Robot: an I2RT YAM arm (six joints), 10 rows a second.
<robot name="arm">
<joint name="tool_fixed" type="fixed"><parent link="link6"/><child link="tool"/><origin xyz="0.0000 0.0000 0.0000" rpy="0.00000 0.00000 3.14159"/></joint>
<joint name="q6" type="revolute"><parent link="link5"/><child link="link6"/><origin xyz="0.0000 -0.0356 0.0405" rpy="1.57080 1.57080 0.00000"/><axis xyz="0 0 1"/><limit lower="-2.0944" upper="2.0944"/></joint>
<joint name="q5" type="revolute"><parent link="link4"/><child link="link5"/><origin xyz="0.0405 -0.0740 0.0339" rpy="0.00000 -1.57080 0.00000"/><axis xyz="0 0 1"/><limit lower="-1.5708" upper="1.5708"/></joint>
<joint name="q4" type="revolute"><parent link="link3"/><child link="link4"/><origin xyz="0.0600 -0.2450 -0.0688" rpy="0.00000 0.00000 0.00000"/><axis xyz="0 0 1"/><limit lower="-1.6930" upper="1.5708"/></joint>
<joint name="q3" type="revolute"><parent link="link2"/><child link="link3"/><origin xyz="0.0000 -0.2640 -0.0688" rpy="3.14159 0.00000 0.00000"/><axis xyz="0 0 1"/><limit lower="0.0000" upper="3.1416"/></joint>
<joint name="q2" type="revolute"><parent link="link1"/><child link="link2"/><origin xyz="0.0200 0.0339 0.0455" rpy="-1.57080 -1.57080 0.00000"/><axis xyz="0 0 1"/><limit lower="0.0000" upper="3.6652"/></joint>
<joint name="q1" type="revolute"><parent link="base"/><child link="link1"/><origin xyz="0.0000 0.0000 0.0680" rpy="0.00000 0.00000 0.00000"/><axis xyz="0 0 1"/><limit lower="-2.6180" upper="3.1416"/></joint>
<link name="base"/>
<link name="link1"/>
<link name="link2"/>
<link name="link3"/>
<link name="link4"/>
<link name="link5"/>
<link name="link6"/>
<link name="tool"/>
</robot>
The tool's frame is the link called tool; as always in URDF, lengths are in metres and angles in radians.
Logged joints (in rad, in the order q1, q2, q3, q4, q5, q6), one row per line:
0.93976, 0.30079, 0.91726, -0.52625, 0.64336, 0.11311
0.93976, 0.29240, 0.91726, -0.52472, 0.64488, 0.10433
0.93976, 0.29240, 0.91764, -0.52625, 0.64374, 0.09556
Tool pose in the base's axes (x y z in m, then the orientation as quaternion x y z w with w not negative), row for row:
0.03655, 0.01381, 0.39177, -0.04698, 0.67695, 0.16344, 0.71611
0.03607, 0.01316, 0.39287, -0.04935, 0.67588, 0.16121, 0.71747
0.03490, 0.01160, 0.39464, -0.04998, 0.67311, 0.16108, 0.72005
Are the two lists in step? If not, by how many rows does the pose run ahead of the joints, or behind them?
The pose runs 2 rows ahead of the joints: the pose in row i belongs to the joints in row i + 2.
